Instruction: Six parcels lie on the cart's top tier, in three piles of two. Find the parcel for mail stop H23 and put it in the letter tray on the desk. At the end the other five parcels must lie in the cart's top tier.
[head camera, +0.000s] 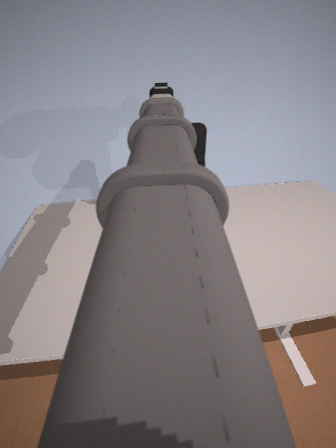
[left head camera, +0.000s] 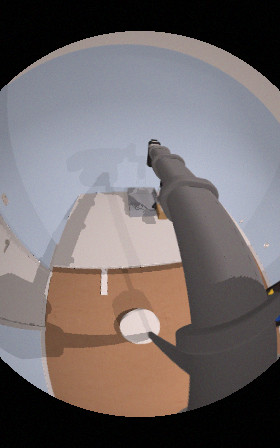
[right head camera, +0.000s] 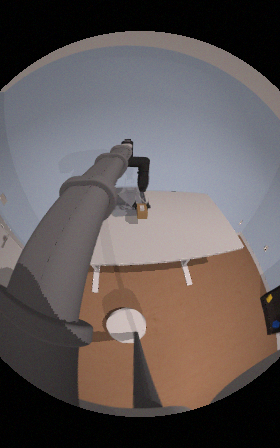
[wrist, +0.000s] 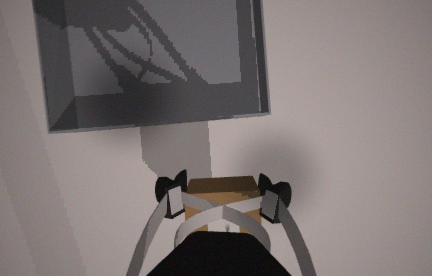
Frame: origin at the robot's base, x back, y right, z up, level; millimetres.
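Seen in the pictures: gripper, between the fingertips: (wrist: 223, 188); robot's base, origin of its link: (left head camera: 139, 325) (right head camera: 126, 324).
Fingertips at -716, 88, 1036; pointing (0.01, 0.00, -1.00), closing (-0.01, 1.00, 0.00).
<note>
Offsets run from my fingertips to a thing's top centre, as dx, dy, dz. Level surfaces: height alone.
A brown box parcel @[+37, +3, +42] (left head camera: 161, 211) (right head camera: 142, 213) (wrist: 222, 184) with a white label is between the fingers of my gripper (right head camera: 142, 204) (wrist: 223, 188), which is shut on it. The label's text cannot be read. The grey letter tray @[-223, -98, -50] (left head camera: 131, 204) (right head camera: 123, 213) (wrist: 56, 75) stands on the white desk @[dz -113] (head camera: 280, 250) (left head camera: 120, 245) (right head camera: 175, 225) (wrist: 350, 150). In the wrist view the parcel is outside the tray's outline, beyond its near rim and towards its right corner. It appears raised above the desk. In the head camera view the arm hides the parcel and tray.
My long grey arm (head camera: 160, 300) (left head camera: 215, 265) (right head camera: 55, 250) reaches out over the desk. A round white disc (left head camera: 137, 320) (right head camera: 120, 325) is low in front of the desk. A dark surface @[dz -963] (right head camera: 270, 312) with yellow and blue items shows at the right edge.
</note>
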